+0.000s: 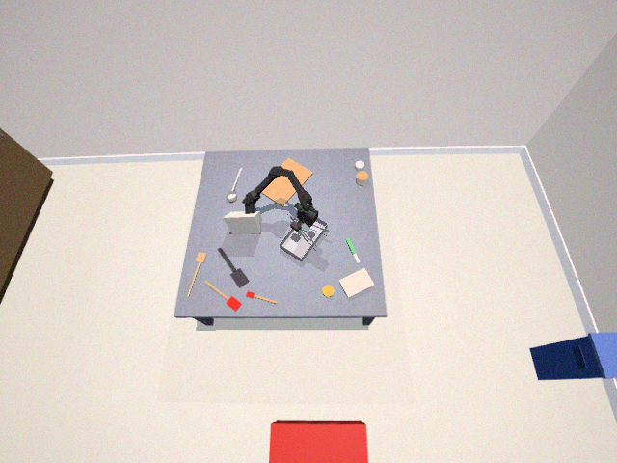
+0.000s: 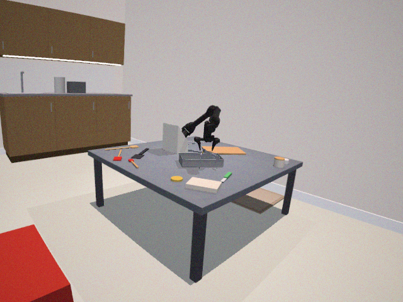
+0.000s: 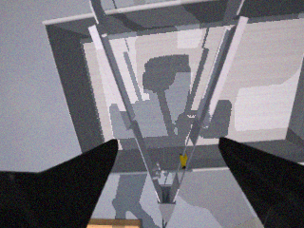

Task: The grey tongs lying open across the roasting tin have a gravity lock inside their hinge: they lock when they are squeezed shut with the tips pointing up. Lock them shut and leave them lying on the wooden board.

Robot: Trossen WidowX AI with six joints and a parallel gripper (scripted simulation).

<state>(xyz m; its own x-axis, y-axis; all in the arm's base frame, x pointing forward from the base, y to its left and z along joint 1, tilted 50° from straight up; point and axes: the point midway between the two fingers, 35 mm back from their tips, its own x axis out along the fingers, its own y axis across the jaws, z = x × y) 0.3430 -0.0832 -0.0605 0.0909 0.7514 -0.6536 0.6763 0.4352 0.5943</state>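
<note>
The roasting tin lies 6 cm below my gripper tip, 5 cm to the right of it and 1 cm behind it. Round my gripper tip: orange disc 44 cm to the right, 11 cm ahead, 8 cm below; then beige slab 40 cm to the right, 29 cm ahead, 8 cm below; then wooden board 42 cm to the left, 11 cm behind, 8 cm below.
</note>
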